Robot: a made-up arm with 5 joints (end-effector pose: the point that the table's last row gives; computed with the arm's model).
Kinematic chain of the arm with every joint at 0, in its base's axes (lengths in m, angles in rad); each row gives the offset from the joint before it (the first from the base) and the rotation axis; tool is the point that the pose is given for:
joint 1: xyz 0 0 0.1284 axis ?
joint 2: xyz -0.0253 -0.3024 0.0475 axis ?
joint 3: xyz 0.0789 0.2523 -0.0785 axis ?
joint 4: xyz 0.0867 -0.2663 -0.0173 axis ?
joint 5: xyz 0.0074 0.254 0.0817 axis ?
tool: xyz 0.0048 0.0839 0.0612
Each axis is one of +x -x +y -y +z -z.
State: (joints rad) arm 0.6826 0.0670 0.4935 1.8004 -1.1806
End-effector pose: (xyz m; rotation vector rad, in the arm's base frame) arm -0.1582 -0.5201 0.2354 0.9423 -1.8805 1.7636
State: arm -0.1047 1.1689 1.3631 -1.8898 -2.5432
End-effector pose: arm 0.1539 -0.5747 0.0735 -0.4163 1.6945 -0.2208
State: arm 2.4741 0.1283 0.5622 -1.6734 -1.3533
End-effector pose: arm -0.0121 -0.2359 0.4995 -0.9615 -1.1824 -1.3089
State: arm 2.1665 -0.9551 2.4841 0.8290 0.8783
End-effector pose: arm 0.2721 -0.4442 0.0339 -0.0344 1.2202 -2.3528
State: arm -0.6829 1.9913 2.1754 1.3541 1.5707
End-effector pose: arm -0.0357 -0.0484 0.1181 -0.0558 -1.2023 -1.0968
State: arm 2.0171 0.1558 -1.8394 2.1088 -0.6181
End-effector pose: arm 0.0417 -0.6405 0.3394 2.1735 -0.7476 0.5516
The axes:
joint 1: -y
joint 2: -z
joint 3: -y
joint 4: +x
joint 5: -z

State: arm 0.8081 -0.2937 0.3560 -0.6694 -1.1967
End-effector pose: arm 0.0802 0.0223 0.0616 -1.2794 -0.6623 0.8986
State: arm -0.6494 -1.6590 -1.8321 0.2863 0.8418
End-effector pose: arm -0.3711 -0.0875 0.1104 -1.5668 1.2379 0.8794
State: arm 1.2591 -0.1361 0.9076 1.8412 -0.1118
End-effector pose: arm -0.2176 -0.5528 0.1243 0.9183 -1.3609 2.0615
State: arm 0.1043 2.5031 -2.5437 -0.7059 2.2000
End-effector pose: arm 0.1807 -0.4439 0.0583 0.1699 2.6762 -1.2701
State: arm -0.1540 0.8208 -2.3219 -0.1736 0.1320
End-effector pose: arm 0.2333 -0.1070 -0.0656 0.7004 2.3619 -0.3475
